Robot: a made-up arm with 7 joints.
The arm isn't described. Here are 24 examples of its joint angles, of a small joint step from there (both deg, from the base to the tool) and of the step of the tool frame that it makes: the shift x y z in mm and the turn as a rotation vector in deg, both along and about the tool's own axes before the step.
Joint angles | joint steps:
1: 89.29 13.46 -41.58 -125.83 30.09 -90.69 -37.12 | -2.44 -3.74 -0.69 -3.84 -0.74 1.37 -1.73
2: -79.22 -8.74 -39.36 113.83 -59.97 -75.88 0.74 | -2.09 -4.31 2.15 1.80 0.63 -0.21 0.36
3: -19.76 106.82 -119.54 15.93 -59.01 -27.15 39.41 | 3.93 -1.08 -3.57 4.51 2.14 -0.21 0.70
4: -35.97 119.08 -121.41 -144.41 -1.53 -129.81 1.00 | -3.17 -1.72 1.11 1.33 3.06 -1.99 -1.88
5: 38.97 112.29 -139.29 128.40 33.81 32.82 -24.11 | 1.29 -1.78 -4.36 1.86 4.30 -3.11 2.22
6: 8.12 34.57 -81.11 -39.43 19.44 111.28 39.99 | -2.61 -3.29 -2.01 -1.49 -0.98 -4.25 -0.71
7: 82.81 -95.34 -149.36 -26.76 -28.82 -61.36 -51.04 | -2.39 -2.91 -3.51 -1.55 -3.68 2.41 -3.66
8: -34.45 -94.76 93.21 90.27 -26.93 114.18 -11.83 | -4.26 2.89 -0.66 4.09 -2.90 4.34 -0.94
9: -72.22 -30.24 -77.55 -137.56 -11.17 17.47 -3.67 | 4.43 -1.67 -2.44 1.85 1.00 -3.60 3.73
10: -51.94 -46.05 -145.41 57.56 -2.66 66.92 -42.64 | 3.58 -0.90 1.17 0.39 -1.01 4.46 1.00
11: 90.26 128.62 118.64 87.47 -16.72 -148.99 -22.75 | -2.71 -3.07 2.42 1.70 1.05 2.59 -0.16
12: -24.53 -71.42 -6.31 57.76 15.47 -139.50 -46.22 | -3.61 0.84 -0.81 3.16 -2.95 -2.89 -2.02
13: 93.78 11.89 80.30 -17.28 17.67 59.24 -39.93 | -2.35 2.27 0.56 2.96 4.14 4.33 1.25
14: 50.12 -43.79 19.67 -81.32 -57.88 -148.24 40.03 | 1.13 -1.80 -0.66 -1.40 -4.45 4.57 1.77
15: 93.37 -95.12 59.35 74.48 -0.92 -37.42 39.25 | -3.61 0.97 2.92 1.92 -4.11 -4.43 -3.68
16: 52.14 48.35 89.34 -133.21 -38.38 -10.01 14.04 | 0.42 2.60 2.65 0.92 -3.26 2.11 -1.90
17: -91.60 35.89 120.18 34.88 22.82 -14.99 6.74 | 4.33 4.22 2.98 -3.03 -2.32 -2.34 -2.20
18: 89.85 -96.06 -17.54 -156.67 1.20 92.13 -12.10 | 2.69 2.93 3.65 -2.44 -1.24 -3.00 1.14
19: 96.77 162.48 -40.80 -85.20 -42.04 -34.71 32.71 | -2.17 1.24 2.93 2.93 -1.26 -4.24 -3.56
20: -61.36 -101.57 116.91 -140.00 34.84 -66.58 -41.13 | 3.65 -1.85 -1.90 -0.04 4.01 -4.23 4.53
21: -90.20 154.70 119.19 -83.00 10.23 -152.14 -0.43 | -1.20 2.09 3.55 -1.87 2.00 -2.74 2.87
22: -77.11 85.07 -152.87 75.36 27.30 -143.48 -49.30 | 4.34 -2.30 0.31 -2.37 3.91 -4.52 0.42
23: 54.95 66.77 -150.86 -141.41 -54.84 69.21 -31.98 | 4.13 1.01 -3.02 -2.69 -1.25 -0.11 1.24
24: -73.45 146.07 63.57 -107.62 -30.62 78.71 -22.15 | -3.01 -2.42 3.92 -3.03 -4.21 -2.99 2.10
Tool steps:
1: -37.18 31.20 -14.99 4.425 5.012 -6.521
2: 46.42 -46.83 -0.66 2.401 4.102 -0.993
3: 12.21 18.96 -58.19 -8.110 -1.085 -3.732
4: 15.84 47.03 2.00 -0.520 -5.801 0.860
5: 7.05 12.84 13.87 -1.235 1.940 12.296
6: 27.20 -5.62 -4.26 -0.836 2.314 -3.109
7: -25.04 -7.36 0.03 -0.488 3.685 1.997
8: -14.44 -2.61 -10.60 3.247 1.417 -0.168
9: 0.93 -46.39 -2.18 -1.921 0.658 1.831
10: -10.08 31.72 -23.14 4.998 0.782 -4.284
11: 1.50 37.58 -1.06 -1.331 -0.951 3.809
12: 7.55 -7.96 9.87 -1.527 -4.380 3.764
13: 23.16 -5.35 -16.41 3.006 6.444 2.131
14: 15.89 -13.54 -9.13 4.358 -0.630 7.361
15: 2.77 0.29 19.50 -3.005 0.623 -3.836
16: 12.92 33.08 13.97 -1.314 2.371 -1.959
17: 45.98 24.42 -17.46 3.675 -6.675 -2.286
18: 6.26 9.27 -46.55 -7.174 3.219 -1.153
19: -7.21 16.49 9.40 -2.540 -5.192 -4.359
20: -1.34 -3.33 8.29 -1.243 -1.563 6.070
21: 20.79 8.08 1.35 -2.993 0.415 -4.054
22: 19.45 0.80 31.04 -3.858 -5.004 -1.215
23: 23.96 20.24 45.57 3.544 2.148 -7.086
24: -22.09 1.86 -13.86 -0.412 2.251 1.976
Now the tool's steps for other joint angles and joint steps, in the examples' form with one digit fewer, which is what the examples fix.
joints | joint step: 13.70 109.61 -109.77 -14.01 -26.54 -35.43 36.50 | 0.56 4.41 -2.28 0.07 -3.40 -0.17 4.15
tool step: -6.0 -8.0 -14.2 -0.78 11.62 0.73
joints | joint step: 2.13 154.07 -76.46 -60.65 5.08 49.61 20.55 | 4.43 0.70 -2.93 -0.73 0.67 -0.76 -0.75
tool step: -28.6 9.2 62.9 -3.87 -2.25 -2.25
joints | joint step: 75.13 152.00 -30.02 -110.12 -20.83 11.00 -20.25 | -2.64 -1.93 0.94 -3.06 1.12 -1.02 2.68
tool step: -5.5 -24.3 -36.1 3.67 5.91 0.01
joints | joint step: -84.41 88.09 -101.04 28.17 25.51 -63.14 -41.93 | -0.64 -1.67 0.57 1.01 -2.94 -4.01 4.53
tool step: 25.1 2.5 -2.3 -6.05 2.71 5.84
